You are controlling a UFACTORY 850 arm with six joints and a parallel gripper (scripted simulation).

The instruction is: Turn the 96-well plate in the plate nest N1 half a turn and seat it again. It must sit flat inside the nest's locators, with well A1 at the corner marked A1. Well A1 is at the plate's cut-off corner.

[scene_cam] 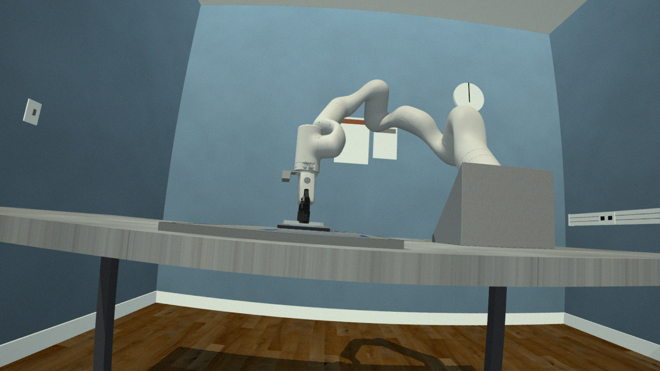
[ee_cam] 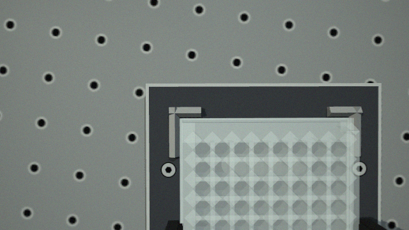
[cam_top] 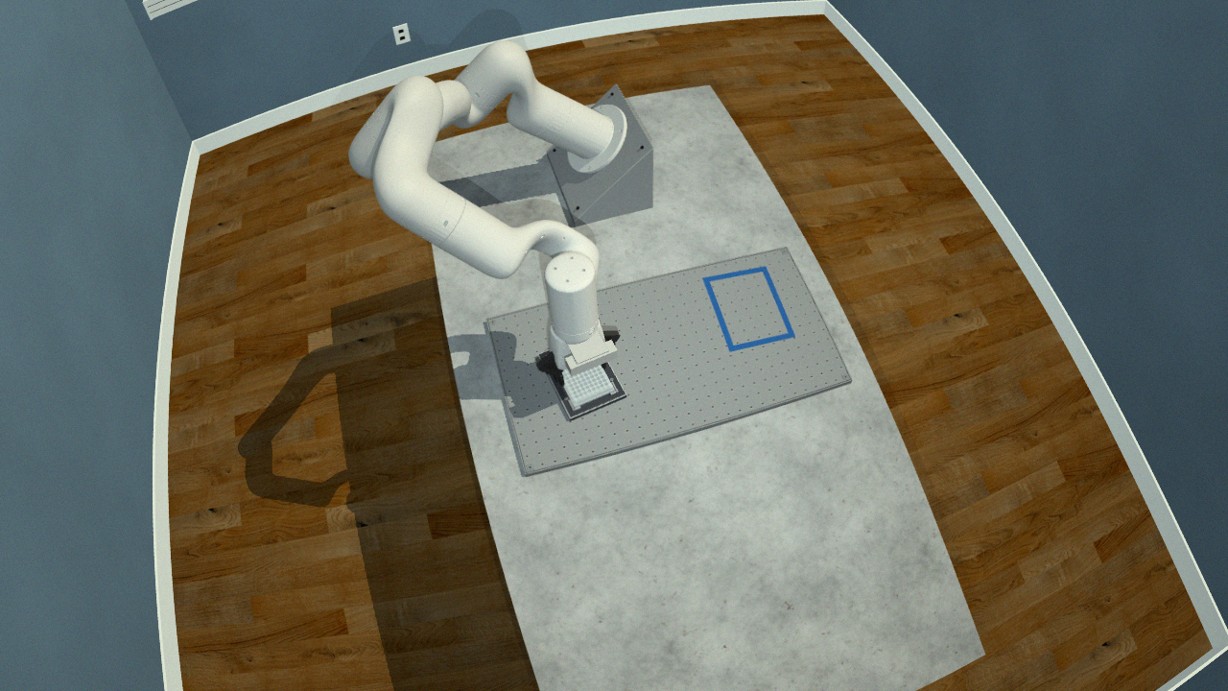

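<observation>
Right now my hand is 1 cm above the 96-well plate. From my hand the other things lie so: dark plate nest: 2 cm below.
</observation>
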